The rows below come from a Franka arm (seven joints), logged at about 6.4 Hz.
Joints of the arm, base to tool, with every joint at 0 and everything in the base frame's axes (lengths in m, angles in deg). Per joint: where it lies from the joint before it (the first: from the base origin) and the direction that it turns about. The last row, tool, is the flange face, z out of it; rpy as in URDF.
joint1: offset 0.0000 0.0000 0.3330 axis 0 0 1
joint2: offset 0.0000 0.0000 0.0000 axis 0 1 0
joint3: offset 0.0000 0.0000 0.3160 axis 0 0 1
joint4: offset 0.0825 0.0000 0.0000 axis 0 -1 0
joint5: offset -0.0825 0.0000 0.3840 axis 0 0 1
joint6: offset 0.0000 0.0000 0.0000 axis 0 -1 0
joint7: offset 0.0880 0.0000 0.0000 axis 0 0 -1
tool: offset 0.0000 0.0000 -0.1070 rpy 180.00 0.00 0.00
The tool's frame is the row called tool.
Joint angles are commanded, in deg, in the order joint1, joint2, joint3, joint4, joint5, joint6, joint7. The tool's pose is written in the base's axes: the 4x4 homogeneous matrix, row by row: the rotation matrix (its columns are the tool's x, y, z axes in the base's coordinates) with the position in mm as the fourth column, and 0 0 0 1 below. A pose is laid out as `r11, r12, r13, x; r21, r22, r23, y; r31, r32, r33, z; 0, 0, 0, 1`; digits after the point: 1 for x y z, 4 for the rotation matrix.
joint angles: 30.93, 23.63, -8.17, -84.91, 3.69, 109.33, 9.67
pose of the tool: 0.9758, 0.2183, 0.0151, 621.1; 0.2181, -0.9759, 0.0107, 281.1; 0.0171, -0.0071, -0.9998, 442.0; 0, 0, 0, 1
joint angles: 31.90, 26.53, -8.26, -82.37, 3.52, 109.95, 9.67
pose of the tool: 0.9712, 0.2369, 0.0236, 627.7; 0.2369, -0.9715, 0.0037, 297.6; 0.0238, 0.0020, -0.9997, 429.7; 0, 0, 0, 1
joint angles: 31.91, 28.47, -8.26, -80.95, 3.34, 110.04, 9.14
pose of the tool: 0.9684, 0.2487, 0.0200, 633.5; 0.2489, -0.9685, -0.0060, 301.5; 0.0179, 0.0108, -0.9998, 418.2; 0, 0, 0, 1
